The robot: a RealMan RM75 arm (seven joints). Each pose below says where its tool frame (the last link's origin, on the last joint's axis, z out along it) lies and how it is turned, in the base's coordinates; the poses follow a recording.
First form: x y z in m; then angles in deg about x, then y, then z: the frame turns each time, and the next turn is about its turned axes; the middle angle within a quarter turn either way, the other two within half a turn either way.
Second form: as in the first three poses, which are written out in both.
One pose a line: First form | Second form
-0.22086, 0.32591, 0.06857, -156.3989, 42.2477, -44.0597 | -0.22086, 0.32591, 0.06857, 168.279, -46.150, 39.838
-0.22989, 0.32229, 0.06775, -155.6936, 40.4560, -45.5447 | -0.22989, 0.32229, 0.06775, 169.077, -45.069, 41.014
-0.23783, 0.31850, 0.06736, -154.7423, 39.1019, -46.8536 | -0.23783, 0.31850, 0.06736, 169.951, -44.539, 41.879
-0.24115, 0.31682, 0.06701, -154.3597, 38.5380, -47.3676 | -0.24115, 0.31682, 0.06701, 170.330, -44.329, 42.218
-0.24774, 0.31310, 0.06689, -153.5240, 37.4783, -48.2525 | -0.24774, 0.31310, 0.06689, 171.237, -44.049, 42.677
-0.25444, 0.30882, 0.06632, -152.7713, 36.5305, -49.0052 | -0.25444, 0.30882, 0.06632, 172.084, -43.832, 43.054
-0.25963, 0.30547, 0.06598, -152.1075, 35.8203, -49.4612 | -0.25963, 0.30547, 0.06598, 172.918, -43.766, 43.132
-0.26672, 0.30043, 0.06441, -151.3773, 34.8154, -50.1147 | -0.26672, 0.30043, 0.06441, 173.872, -43.547, 43.418
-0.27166, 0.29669, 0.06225, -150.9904, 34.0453, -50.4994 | -0.27166, 0.29669, 0.06225, 174.536, -43.286, 43.611
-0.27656, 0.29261, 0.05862, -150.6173, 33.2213, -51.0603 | -0.27656, 0.29261, 0.05862, 175.064, -42.974, 44.060
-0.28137, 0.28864, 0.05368, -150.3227, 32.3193, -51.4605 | -0.28137, 0.28864, 0.05368, 175.728, -42.585, 44.346
